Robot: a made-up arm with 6 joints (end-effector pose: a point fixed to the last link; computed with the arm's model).
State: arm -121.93 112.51 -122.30 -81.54 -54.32 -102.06
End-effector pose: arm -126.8 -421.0 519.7 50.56 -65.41 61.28
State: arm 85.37 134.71 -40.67 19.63 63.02 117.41
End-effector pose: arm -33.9 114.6 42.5 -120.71 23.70 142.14
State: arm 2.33 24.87 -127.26 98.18 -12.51 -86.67
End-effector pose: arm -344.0 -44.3 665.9 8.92 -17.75 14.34
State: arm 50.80 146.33 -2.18 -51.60 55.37 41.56
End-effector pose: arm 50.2 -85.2 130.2 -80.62 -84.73 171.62
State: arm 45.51 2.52 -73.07 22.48 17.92 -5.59
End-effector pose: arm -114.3 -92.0 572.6 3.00 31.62 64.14
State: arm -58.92 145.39 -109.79 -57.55 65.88 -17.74
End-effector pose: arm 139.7 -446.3 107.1 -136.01 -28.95 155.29
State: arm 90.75 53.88 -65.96 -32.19 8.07 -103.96
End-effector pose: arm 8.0 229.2 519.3 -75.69 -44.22 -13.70
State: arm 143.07 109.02 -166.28 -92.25 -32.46 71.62
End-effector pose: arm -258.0 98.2 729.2 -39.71 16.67 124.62
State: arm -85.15 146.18 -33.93 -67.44 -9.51 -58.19
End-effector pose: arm 34.3 -150.2 -69.1 173.72 14.88 -141.67
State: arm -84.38 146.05 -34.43 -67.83 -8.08 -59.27
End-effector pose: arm 33.3 -152.2 -69.6 173.40 14.00 -139.18
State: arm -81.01 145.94 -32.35 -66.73 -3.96 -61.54
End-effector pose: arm 30.1 -135.2 -66.0 168.59 13.23 -134.66
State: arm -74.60 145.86 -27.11 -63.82 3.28 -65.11
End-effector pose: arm 18.8 -97.7 -52.5 158.25 13.37 -127.63
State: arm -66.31 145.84 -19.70 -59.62 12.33 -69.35
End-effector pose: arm -5.7 -53.9 -23.4 143.97 15.24 -119.30
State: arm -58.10 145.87 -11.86 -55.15 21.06 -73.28
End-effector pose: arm -37.1 -21.3 18.8 128.93 18.53 -112.16
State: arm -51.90 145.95 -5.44 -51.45 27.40 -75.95
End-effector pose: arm -62.2 -4.9 59.9 116.67 21.54 -108.12
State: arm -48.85 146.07 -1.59 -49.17 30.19 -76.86
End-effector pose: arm -75.1 2.4 85.3 109.76 22.84 -107.30
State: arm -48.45 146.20 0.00 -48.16 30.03 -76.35
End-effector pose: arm -78.5 7.5 93.9 107.80 22.58 -108.55
